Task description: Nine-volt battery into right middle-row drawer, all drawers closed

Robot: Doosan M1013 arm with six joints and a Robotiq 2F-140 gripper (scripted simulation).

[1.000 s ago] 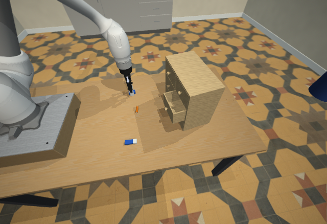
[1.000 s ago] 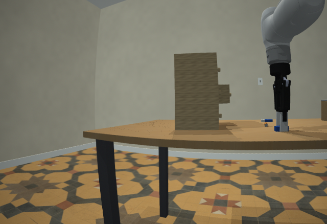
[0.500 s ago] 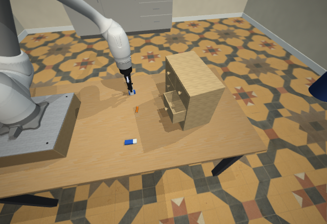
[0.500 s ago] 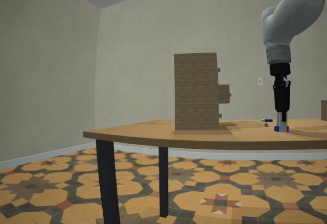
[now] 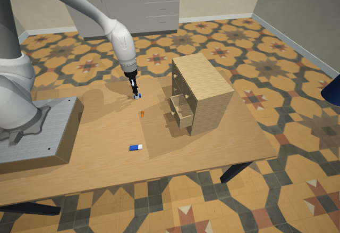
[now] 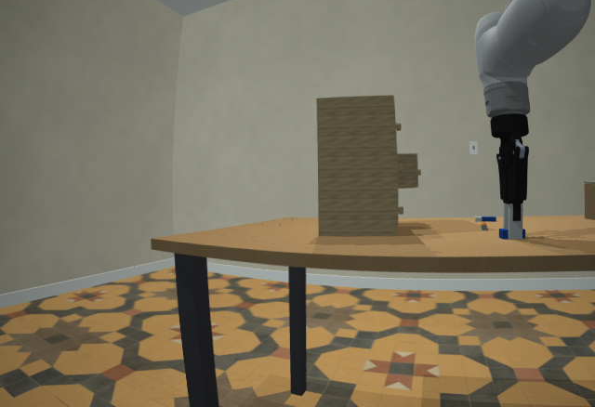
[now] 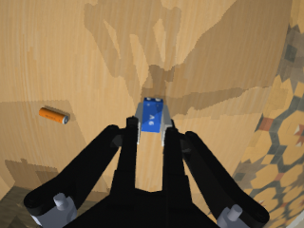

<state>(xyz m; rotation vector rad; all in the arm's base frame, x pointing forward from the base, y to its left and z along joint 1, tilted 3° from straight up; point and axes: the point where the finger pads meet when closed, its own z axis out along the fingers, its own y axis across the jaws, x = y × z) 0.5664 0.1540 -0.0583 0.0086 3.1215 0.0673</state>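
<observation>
Now: hand 2 cm short of the small orange cylinder, 16 cm to the left of it and 3 cm above it. The rest, counted from my hand: white eraser-like block: 3 cm behind, 37 cm to the right, 3 cm below; nine-volt battery: 1 cm behind, 2 cm below.
</observation>
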